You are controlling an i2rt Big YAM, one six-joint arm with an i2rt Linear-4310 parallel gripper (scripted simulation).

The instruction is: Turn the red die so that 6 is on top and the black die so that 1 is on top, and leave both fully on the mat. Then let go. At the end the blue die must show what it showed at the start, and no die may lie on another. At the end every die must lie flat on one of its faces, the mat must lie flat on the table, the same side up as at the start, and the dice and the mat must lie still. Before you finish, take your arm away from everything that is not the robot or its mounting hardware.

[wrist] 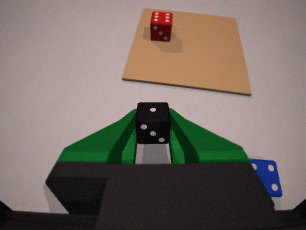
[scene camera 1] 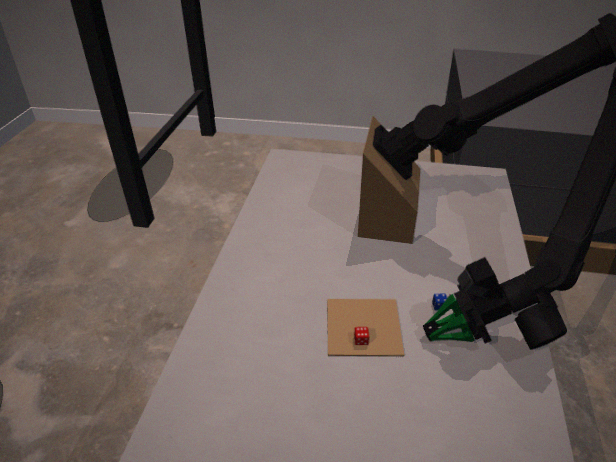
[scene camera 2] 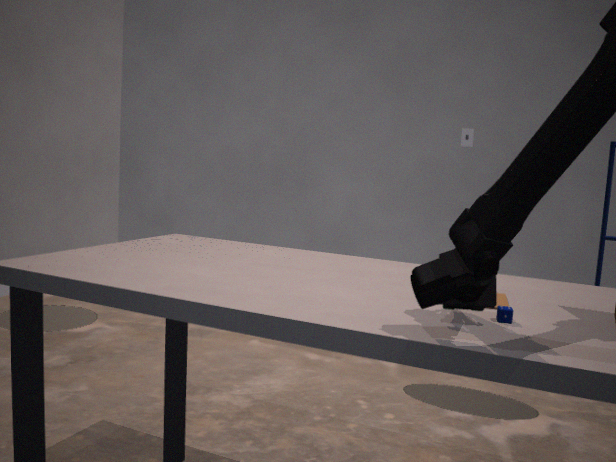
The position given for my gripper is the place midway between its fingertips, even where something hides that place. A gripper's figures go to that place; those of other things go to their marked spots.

Labels:
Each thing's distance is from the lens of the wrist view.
my gripper (wrist: pixel 152 115): 0.13 m
blue die (wrist: pixel 267 170): 0.14 m
black die (wrist: pixel 152 121): 0.11 m
The marked spots on the blue die and the black die are 0.09 m apart.

